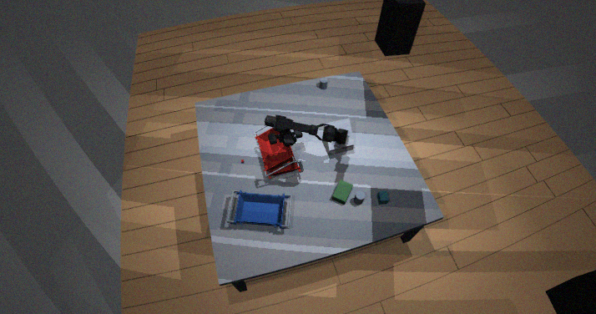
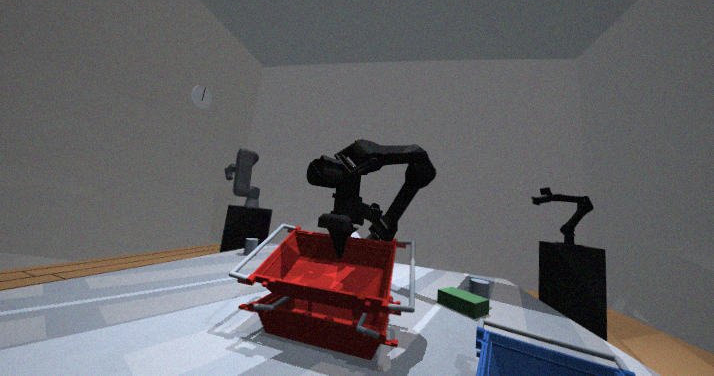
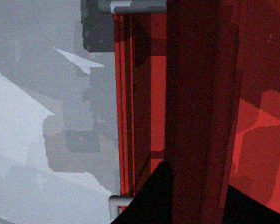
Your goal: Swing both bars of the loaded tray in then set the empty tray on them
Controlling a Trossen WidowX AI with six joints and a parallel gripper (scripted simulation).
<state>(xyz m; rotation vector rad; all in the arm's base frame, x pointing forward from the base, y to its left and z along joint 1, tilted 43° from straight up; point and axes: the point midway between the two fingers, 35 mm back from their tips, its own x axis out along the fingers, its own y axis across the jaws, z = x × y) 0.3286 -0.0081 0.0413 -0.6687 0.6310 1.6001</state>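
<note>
The red tray lies 70 mm ahead of my gripper tip and 10 mm to the left of it. Round my gripper tip: teal cube (490 mm behind, 400 mm to the left, 120 mm below); green block (270 mm behind, 310 mm to the left, 120 mm below); red bit (270 mm ahead, 20 mm to the right, 130 mm below).
</note>
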